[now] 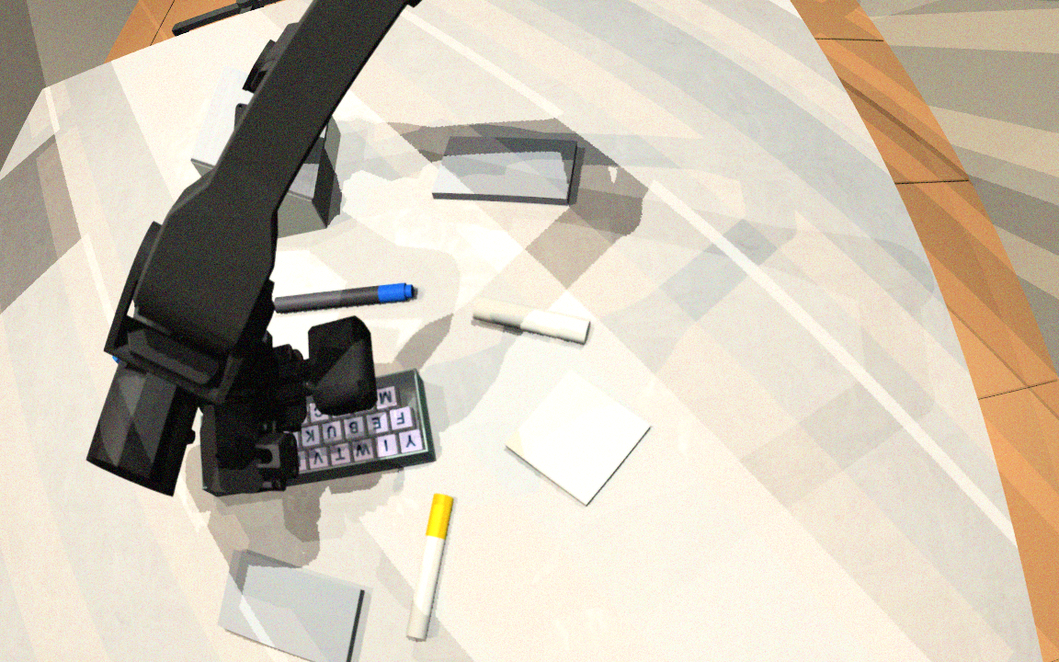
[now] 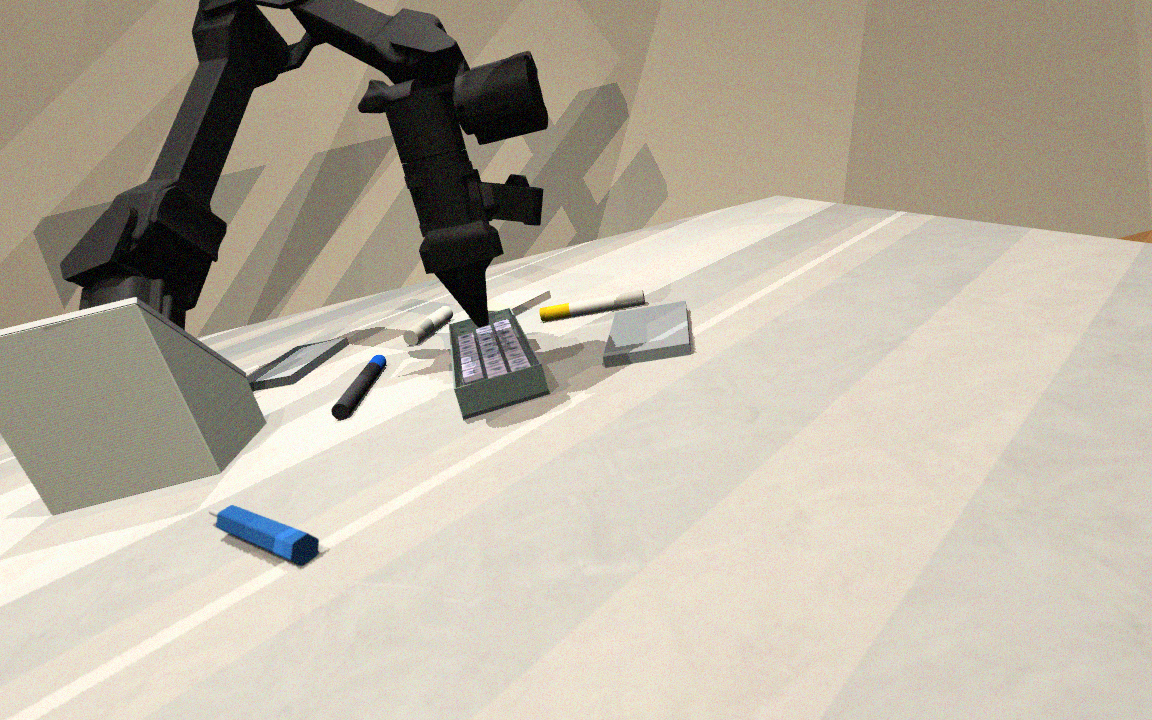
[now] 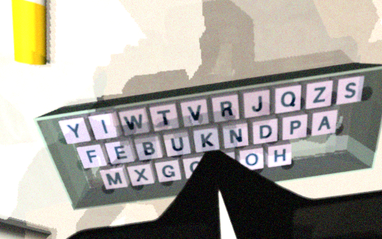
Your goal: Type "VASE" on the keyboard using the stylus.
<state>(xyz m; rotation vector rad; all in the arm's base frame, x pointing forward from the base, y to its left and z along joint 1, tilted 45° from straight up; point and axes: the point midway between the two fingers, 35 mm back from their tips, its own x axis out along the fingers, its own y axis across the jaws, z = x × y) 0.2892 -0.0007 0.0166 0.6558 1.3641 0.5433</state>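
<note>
Now: gripper tip 19 cm past the stylus, 18 cm to the left of it and 3 cm above it. Round my gripper tip: blue-capped black marker: 13 cm behind, 7 cm to the left, 3 cm below; grey pad: 15 cm ahead, 5 cm to the right, 4 cm below; yellow-capped marker: 11 cm ahead, 9 cm to the left, 3 cm below.
</note>
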